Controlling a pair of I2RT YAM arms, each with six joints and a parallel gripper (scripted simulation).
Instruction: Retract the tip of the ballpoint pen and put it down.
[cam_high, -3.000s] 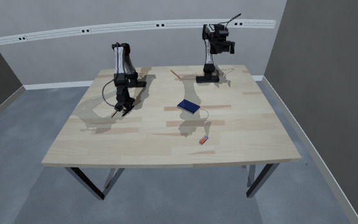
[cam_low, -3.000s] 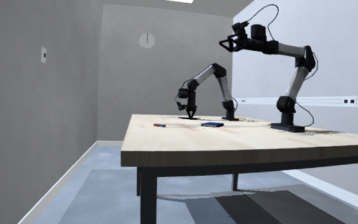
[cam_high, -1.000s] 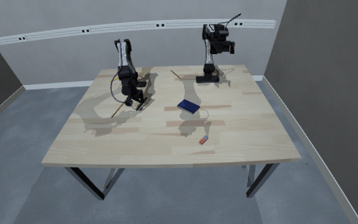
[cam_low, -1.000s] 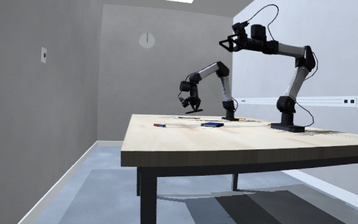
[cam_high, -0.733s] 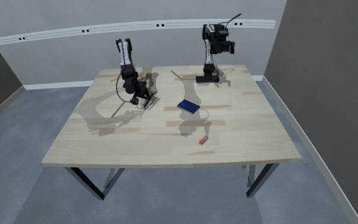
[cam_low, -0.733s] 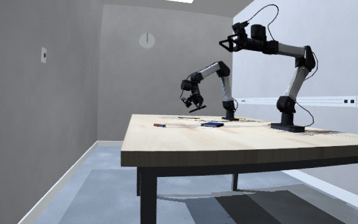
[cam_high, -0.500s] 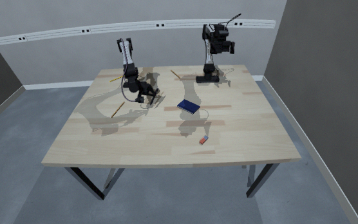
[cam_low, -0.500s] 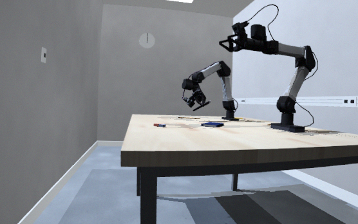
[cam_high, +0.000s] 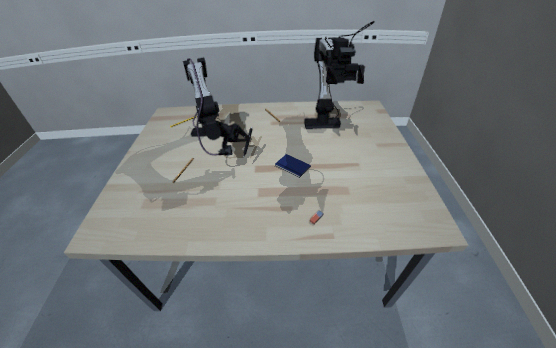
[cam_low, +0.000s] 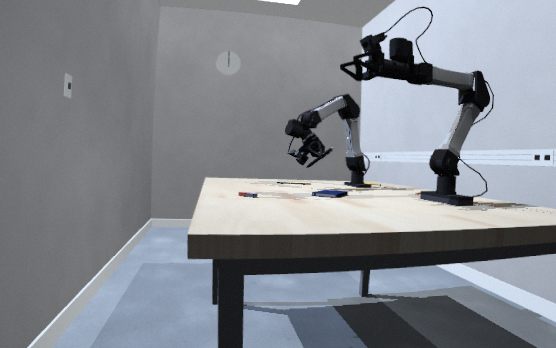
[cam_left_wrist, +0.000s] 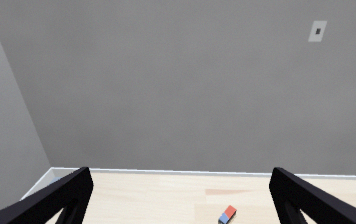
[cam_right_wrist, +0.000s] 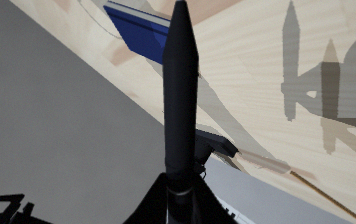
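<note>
Now: left hand 39 cm to the left of the black ballpoint pen, 28 cm above it and 7 cm past it. Round my left hand: blue eraser (41 cm below, 27 cm ahead, 14 cm to the right); blue notebook (41 cm below, 20 cm to the right, 4 cm behind).
</note>
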